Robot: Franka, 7 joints.
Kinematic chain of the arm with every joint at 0, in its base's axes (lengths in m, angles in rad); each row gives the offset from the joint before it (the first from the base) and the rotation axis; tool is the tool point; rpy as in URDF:
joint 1: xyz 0 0 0.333 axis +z
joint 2: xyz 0 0 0 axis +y
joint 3: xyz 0 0 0.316 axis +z
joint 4: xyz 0.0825 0 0 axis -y
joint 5: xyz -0.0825 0 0.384 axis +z
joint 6: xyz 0 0 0 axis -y
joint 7: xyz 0.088 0 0 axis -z
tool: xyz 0 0 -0.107 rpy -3.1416 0 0
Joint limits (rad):
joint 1: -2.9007..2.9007
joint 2: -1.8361..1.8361
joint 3: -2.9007..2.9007
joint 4: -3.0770..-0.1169
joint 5: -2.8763..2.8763
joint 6: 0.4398..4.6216
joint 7: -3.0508..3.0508
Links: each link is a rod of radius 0.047 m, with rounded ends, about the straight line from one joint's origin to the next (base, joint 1, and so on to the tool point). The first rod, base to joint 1, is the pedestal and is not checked.
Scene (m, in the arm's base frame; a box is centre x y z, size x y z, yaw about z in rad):
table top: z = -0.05
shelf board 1: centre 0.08 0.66 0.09 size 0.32 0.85 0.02 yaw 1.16
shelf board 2: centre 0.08 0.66 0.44 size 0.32 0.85 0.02 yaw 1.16
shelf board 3: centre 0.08 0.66 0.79 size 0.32 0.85 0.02 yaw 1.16
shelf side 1: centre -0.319 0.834 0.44 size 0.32 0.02 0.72 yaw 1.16
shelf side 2: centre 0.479 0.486 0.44 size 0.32 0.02 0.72 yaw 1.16
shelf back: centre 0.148 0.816 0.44 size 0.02 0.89 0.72 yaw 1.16
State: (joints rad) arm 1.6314 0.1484 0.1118 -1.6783 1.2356 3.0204 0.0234
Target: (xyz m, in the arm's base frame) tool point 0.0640 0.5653 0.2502
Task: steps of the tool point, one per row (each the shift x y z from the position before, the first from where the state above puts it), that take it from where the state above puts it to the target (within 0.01 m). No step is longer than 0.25 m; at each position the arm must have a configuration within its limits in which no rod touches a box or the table.
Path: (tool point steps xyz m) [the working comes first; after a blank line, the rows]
Joints at the target: 1.5489 0.3661 0.0376 -2.1536 1.3117 3.0260 0.0234
Straight joint move there: touches shelf board 2.

1: -0.0520 -0.0772 0.0152
2: -0.0366 -0.0836 0.0001
3: -0.0178 -0.0835 -0.0152
4: 0.0559 0.0278 -0.1921
5: 0.0644 -0.0571 -0.1672
6: 0.0141 0.0699 0.0035
7: 0.0292 0.0663 0.0000
8: 0.0420 0.0596 -0.0035

